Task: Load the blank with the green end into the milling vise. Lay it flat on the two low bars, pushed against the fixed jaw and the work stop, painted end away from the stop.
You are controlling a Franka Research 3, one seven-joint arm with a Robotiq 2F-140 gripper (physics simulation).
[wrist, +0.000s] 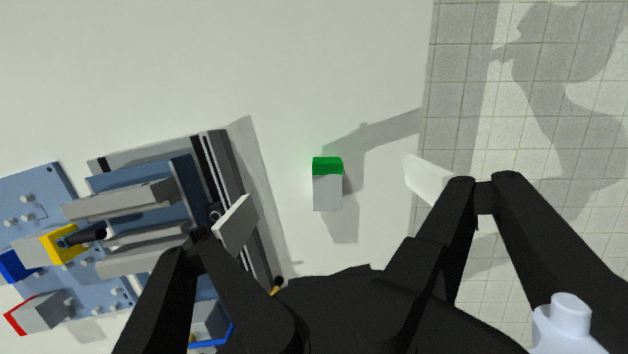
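Note:
The blank with the green end (327, 185) is a light grey block on the white table, right of the vise. Its green end points to the top of the wrist view. My gripper (326, 189) is wide open and empty, its pale fingertips well to either side of the blank in the view; the exact height above it is hard to tell. The milling vise (182, 160) is at the left, with long grey jaws across a blue bed and a thinner low bar between them. The left finger overlaps its near side in view. A black rod (85, 236), perhaps the work stop, reaches toward the jaws.
A light blue pegged plate (37, 182) lies left of the vise. Blocks with a yellow end (62, 243), a blue end (17, 267) and a red end (37, 312) are on or by it. The table's edge and tiled floor (460, 100) are at the right.

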